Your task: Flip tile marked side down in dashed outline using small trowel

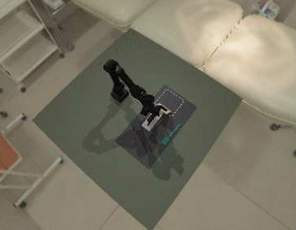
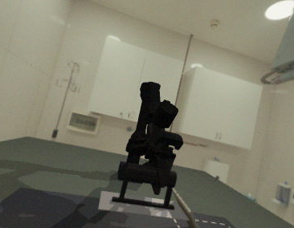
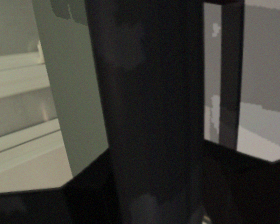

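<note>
The tan tile is 4 cm behind my gripper tip, 9 cm to the left of it and 6 cm below it. Round my gripper tip: dark grey mat (2 cm ahead, 1 cm to the right, 13 cm below); then teal trowel (16 cm ahead, 1 cm to the right, 11 cm below).
</note>
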